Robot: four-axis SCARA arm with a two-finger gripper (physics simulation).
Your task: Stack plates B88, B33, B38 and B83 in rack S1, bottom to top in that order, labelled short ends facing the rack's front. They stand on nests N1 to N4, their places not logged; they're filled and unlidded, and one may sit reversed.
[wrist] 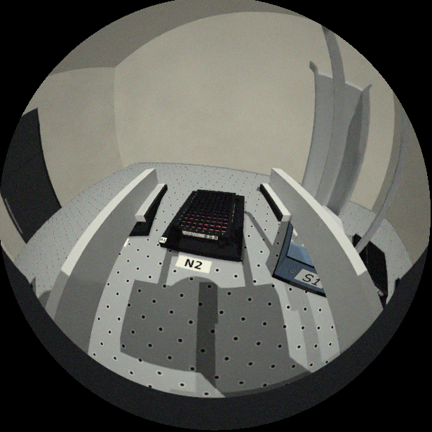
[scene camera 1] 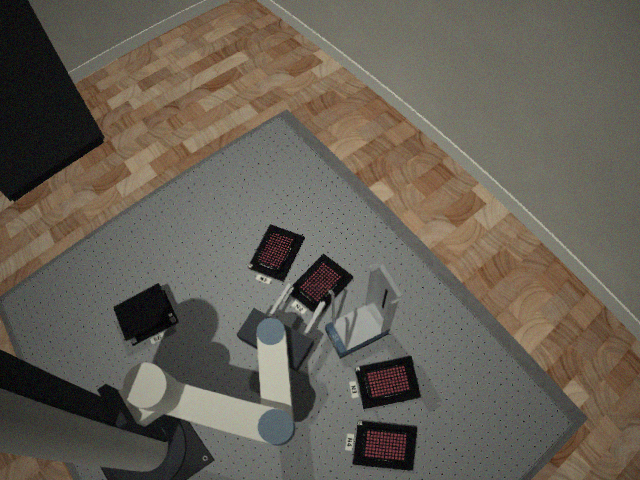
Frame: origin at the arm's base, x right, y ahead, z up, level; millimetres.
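Seen in the pictures: gripper, between the fingertips: (scene camera 1: 307, 294); arm's base, origin of its link: (scene camera 1: 146, 446).
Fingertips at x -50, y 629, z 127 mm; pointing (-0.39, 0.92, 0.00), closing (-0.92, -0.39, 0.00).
Offsets run from my fingertips to a thing's top centre. "*": to the spot under its first point. Level surfaces: height alone.
Plate B88 {dz -88, dx -38, dy +73 mm} (scene camera 1: 320, 280) (wrist: 209, 217) sits on nest N2, red-filled and unlidded, its labelled short end towards the wrist camera. My gripper (scene camera 1: 306, 295) (wrist: 213, 176) is open and empty; its fingers stand apart at the N2 label's end, with a gap to either side of the plate in the wrist view. Other red-filled plates sit on N1 {dz -88, dx -210, dy +32 mm} (scene camera 1: 277, 249), N3 {dz -88, dx +317, dy +35 mm} (scene camera 1: 388, 381) and N4 {dz -88, dx +450, dy -85 mm} (scene camera 1: 385, 445); their plate labels are unreadable. Rack S1 {* dz -65, dx +140, dy -12 mm} (scene camera 1: 335, 341) (wrist: 289, 272) has a blue base and a tall grey back; its pale floor bears no plate. The right finger partly hides it in the wrist view.
A black stack-like block {dz -44, dx -277, dy -414 mm} (scene camera 1: 144, 312) stands at the left on the perforated grey table {dz -114 mm} (scene camera 1: 206, 232). Rack S1's upright wall (scene camera 1: 376, 284) and thin posts rise close to the right finger. A large black box (scene camera 1: 41, 103) stands beyond the table.
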